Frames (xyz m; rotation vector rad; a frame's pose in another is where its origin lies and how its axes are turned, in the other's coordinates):
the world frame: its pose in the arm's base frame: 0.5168 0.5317 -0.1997 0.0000 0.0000 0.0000
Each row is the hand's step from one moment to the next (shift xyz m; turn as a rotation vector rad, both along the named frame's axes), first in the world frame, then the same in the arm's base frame.
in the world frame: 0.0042 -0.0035 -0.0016 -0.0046 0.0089 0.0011
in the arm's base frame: 0.0042 -0.0035 -0.0016 -0.0046 0.0089 0.0011
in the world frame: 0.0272 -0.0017 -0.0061 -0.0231 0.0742 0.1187
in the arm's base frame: 0.0272 -0.0017 -0.0061 -0.0231 0.0742 0.1187
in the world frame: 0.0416 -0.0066 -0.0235 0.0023 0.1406 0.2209
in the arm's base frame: 0.0416 -0.0066 -0.0235 0.0023 0.1406 0.2209
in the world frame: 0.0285 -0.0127 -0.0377 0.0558 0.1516 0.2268
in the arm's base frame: 0.0285 -0.0127 -0.0377 0.0558 0.1516 0.2268
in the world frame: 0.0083 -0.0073 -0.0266 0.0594 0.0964 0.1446
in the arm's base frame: 0.0083 -0.0073 -0.0266 0.0594 0.0964 0.1446
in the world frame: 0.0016 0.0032 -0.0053 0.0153 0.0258 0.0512
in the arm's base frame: 0.0016 0.0032 -0.0053 0.0153 0.0258 0.0512
